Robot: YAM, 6 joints.
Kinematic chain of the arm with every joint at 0, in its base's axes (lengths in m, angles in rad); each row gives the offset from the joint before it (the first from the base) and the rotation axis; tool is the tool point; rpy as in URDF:
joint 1: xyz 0 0 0.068 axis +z
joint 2: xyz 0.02 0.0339 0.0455 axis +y
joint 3: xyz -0.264 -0.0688 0 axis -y
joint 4: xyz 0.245 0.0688 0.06 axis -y
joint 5: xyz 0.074 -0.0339 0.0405 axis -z
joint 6: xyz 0.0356 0 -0.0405 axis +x
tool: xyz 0 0 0 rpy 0 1.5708 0
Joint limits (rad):
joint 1: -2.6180..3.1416
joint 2: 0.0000..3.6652
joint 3: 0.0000..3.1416
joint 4: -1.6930..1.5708
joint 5: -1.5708..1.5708
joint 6: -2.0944..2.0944
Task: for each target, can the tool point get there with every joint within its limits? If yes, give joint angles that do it. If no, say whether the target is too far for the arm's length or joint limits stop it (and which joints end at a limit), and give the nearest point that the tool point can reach.
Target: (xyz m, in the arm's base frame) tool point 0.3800 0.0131 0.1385
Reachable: yes | joints -0.0543 1.9666 1.0525 0.1184 -1.2395 -0.1100
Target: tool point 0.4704 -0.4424 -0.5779
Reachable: no: too far | nearest point 0.3337 -0.3138 -0.3136 | short by 0.324 m
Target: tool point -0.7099 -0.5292 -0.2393
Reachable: no: too far | nearest point -0.4807 -0.3583 -0.1227 | short by 0.309 m
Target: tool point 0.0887 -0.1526 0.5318
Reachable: yes | joints 2.2577 0.5665 2.1442 -1.2369 -0.9130 -1.7433
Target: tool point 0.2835 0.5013 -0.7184
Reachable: no: too far | nearest point 0.1978 0.3498 -0.3463 | short by 0.411 m
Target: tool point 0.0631 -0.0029 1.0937
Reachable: no: too far | nearest point 0.0475 -0.0022 0.7387 | short by 0.355 m
